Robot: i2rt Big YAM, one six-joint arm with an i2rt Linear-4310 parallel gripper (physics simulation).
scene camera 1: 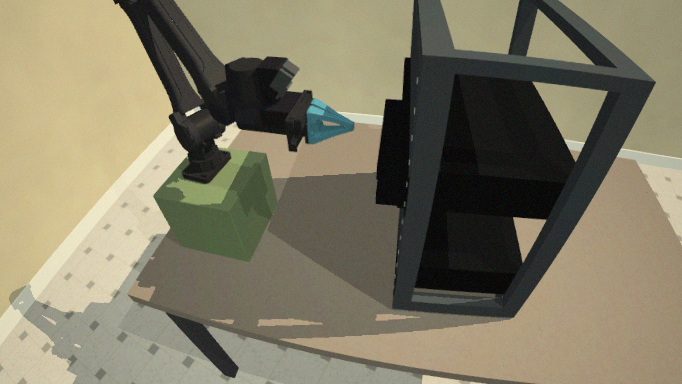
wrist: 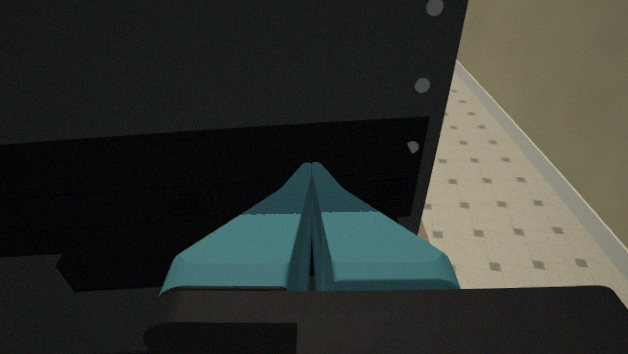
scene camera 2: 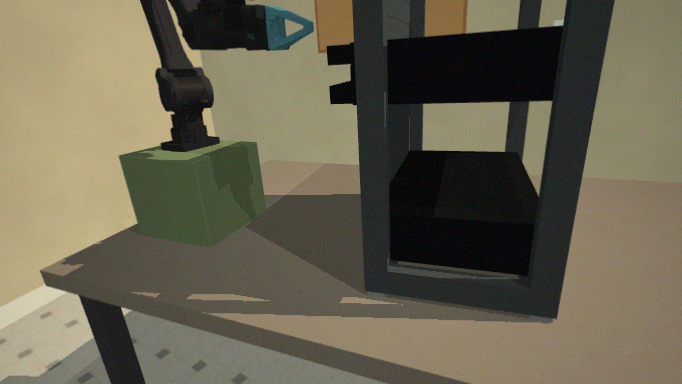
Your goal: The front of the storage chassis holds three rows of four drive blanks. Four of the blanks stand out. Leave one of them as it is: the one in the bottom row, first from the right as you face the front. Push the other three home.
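Frame: origin at the arm's base, x ahead, y left, z up, level; centimetres.
Where they show: gripper, fingertip midpoint: (scene camera 1: 354, 126) (wrist: 311, 177) (scene camera 2: 312, 26); arm's base at its link origin: (scene camera 1: 207, 167) (scene camera 2: 191, 146).
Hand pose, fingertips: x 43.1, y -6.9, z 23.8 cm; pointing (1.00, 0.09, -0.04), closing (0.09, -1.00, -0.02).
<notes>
Each offset is from my fingertips to the top centre of the thing. "spot": to the spot under its first point. Level surfaces: height alone.
The upper black chassis (scene camera 1: 500, 195) (scene camera 2: 475, 67) (wrist: 125, 170) is mounted in the grey rack. At its front, an upper blank @(dx +10.3, dy +1.1, dz -3.3 cm) (scene camera 2: 340, 55) and a lower blank @(dx +10.3, dy +1.1, dz -9.0 cm) (scene camera 2: 343, 94) stand out, with a gap between them. In scene camera 1 the protruding blanks (scene camera 1: 391, 155) merge into one dark shape. In the wrist view a protruding blank @(dx +8.5, dy +11.9, dz -9.0 cm) (wrist: 110, 272) shows at lower left, partly behind the fingers; its row is unclear. My gripper (scene camera 1: 353, 126) (scene camera 2: 312, 27) (wrist: 311, 177) is shut and empty, in front of the chassis and above the upper blank, apart from it. Other protruding blanks are hard to tell.
The grey rack (scene camera 1: 427, 175) (scene camera 2: 372, 200) stands on the table @(dz -43.8 cm) (scene camera 1: 575, 310) (scene camera 2: 615, 280). A second black chassis @(spot: dx +26.3, dy +4.0, dz -29.7 cm) (scene camera 1: 475, 250) (scene camera 2: 460, 240) sits low in it. The arm's base is on a green block (scene camera 1: 210, 225) (scene camera 2: 170, 200). Round grey screw heads @(spot: dx +10.2, dy -5.8, dz -0.8 cm) (wrist: 422, 85) line the rack's right post.
</notes>
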